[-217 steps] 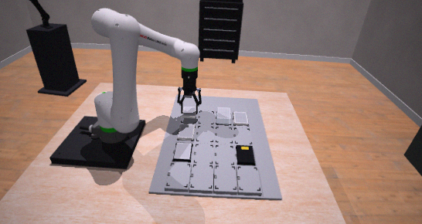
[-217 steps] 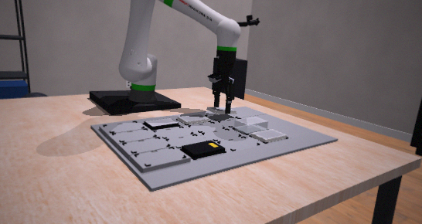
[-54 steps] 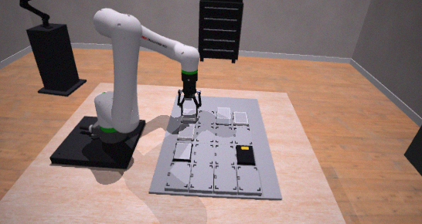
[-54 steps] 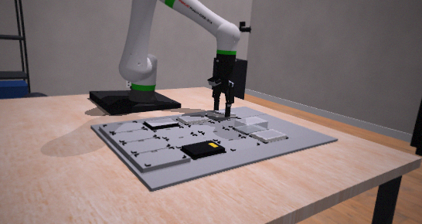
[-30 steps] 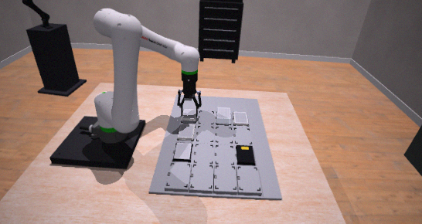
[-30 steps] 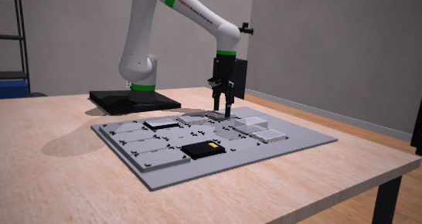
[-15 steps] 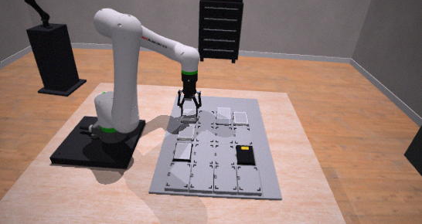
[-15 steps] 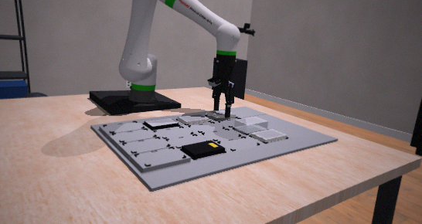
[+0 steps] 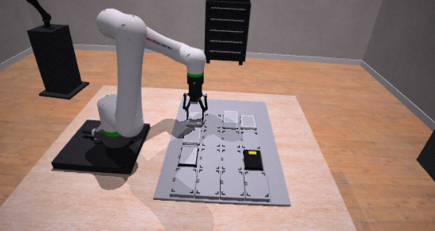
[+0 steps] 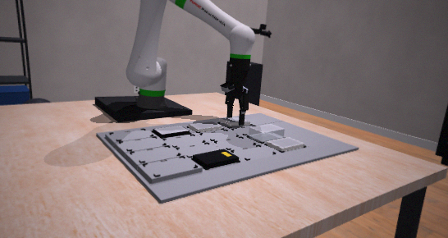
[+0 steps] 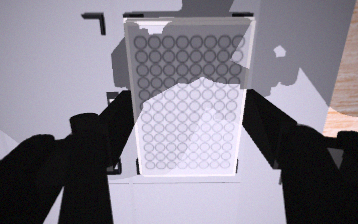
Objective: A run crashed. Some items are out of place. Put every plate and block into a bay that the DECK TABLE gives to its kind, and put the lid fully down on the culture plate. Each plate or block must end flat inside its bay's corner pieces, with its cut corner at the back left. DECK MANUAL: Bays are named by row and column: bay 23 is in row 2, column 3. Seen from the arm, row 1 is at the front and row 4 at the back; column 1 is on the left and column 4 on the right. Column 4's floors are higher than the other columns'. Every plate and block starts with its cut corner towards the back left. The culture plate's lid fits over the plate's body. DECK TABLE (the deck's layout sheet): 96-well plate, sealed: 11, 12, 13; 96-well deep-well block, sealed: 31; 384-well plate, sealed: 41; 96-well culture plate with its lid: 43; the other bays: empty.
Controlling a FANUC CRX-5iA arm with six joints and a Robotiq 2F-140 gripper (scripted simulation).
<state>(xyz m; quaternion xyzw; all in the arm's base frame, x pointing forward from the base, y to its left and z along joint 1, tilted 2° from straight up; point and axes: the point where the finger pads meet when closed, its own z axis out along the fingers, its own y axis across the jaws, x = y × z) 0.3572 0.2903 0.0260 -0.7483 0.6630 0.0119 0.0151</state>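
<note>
The white plate lies 20 mm below my hand. Round my hand: pale 96-well plate (20 mm ahead, 160 mm to the right, 30 mm below); then bay label 33 (210 mm ahead, 310 mm to the right, 40 mm below); then sealed 96-well plate (40 mm ahead, 330 mm to the right, 30 mm below).
</note>
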